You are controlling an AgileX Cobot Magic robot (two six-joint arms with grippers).
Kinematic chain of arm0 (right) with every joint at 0, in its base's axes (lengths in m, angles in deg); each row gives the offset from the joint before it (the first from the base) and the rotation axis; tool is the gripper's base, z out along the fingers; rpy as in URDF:
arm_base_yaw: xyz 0 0 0.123 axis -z
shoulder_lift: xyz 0 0 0 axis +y
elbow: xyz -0.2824 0 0.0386 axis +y
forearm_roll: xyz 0.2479 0 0.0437 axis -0.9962 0 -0.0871
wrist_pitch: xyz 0 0 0 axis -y
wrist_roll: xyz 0.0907 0 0.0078 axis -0.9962 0 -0.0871
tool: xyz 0 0 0 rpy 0 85 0
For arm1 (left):
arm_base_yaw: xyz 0 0 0.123 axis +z
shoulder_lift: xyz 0 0 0 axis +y
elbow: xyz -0.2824 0 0.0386 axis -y
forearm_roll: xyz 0.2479 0 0.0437 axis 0.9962 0 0.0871
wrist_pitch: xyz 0 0 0 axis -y
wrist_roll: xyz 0.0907 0 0.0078 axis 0.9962 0 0.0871
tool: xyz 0 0 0 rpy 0 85 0
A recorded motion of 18 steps. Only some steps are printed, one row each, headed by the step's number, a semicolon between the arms.
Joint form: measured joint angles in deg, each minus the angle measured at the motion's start. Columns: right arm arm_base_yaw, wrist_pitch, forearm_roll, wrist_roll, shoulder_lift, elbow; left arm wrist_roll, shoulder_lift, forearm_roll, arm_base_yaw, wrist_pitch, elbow.
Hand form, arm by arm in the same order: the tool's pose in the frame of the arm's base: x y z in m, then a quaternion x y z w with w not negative. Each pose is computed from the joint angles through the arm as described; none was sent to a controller.
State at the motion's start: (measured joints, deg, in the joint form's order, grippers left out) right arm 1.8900 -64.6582 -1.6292 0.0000 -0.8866 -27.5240; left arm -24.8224 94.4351 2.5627 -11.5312 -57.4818 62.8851
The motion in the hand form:
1: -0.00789 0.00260 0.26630 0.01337 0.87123 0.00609 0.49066; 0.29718 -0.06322 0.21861 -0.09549 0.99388 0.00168 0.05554
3: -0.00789 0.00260 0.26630 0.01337 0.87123 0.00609 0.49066; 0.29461 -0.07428 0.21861 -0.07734 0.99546 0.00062 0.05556
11: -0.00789 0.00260 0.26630 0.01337 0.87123 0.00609 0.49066; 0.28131 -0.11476 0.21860 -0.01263 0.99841 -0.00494 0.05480
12: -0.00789 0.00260 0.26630 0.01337 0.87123 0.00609 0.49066; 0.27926 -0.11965 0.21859 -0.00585 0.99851 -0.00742 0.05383
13: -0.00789 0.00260 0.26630 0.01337 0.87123 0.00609 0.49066; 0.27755 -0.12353 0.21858 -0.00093 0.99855 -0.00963 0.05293
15: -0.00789 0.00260 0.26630 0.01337 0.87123 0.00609 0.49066; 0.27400 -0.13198 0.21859 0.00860 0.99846 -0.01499 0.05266
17: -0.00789 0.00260 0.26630 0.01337 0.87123 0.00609 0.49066; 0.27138 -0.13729 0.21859 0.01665 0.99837 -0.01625 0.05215
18: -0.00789 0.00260 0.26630 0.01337 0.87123 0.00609 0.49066; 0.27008 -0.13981 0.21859 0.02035 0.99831 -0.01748 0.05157
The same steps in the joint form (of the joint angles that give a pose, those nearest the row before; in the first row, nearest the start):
1: 0.00 0.00 0.00 0.00 0.00 0.00; -0.08 0.00 0.00 -1.13 0.00 0.00
3: 0.00 0.00 0.00 0.00 0.00 0.00; -0.13 0.00 0.00 -3.27 0.00 0.00
11: 0.00 0.00 0.00 0.00 0.00 0.00; -0.58 0.00 -0.21 -11.26 0.00 0.00
12: 0.00 0.00 0.00 0.00 0.00 0.00; -0.58 0.00 -0.51 -12.18 0.00 0.00
13: 0.00 0.00 0.00 0.00 0.00 0.00; -0.61 0.00 -0.77 -12.91 0.00 0.00
15: 0.00 0.00 0.00 0.00 0.00 0.00; -0.84 0.00 -1.32 -14.50 0.22 0.00
17: 0.00 0.00 0.00 0.00 0.00 0.00; -0.96 0.00 -1.42 -15.59 0.22 0.00
18: 0.00 0.00 0.00 0.00 0.00 0.00; -0.95 0.00 -1.57 -16.09 0.21 0.00

